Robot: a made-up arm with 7 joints. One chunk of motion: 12 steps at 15 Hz.
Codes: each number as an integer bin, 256 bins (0 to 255) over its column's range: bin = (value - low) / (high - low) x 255, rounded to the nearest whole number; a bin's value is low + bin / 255 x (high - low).
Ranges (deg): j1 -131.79..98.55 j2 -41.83..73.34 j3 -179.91..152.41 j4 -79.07..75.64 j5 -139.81..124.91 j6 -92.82..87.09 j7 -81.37..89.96
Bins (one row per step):
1: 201 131 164 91 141 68 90
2: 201 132 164 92 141 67 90
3: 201 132 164 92 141 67 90
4: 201 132 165 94 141 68 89
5: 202 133 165 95 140 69 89
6: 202 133 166 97 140 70 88
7: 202 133 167 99 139 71 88
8: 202 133 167 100 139 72 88
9: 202 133 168 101 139 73 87
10: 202 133 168 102 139 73 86
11: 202 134 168 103 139 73 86
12: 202 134 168 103 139 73 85
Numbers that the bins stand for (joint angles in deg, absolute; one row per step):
1: 49.77 17.34 33.82 -23.86 6.56 -44.84 -20.90
2: 49.77 17.79 33.82 -23.25 6.56 -45.55 -20.90
3: 49.77 17.79 33.82 -23.25 6.56 -45.55 -20.90
4: 49.77 17.79 35.12 -22.04 6.56 -44.84 -21.57
5: 50.68 18.24 35.12 -21.43 5.53 -44.14 -21.57
6: 50.68 18.24 36.42 -20.22 5.53 -43.43 -22.24
7: 50.68 18.24 37.73 -19.01 4.49 -42.73 -22.24
8: 50.68 18.24 37.73 -18.40 4.49 -42.02 -22.24
9: 50.68 18.24 39.03 -17.79 4.49 -41.32 -22.92
10: 50.68 18.24 39.03 -17.19 4.49 -41.32 -23.59
11: 50.68 18.69 39.03 -16.58 4.49 -41.32 -23.59
12: 50.68 18.69 39.03 -16.58 4.49 -41.32 -24.26

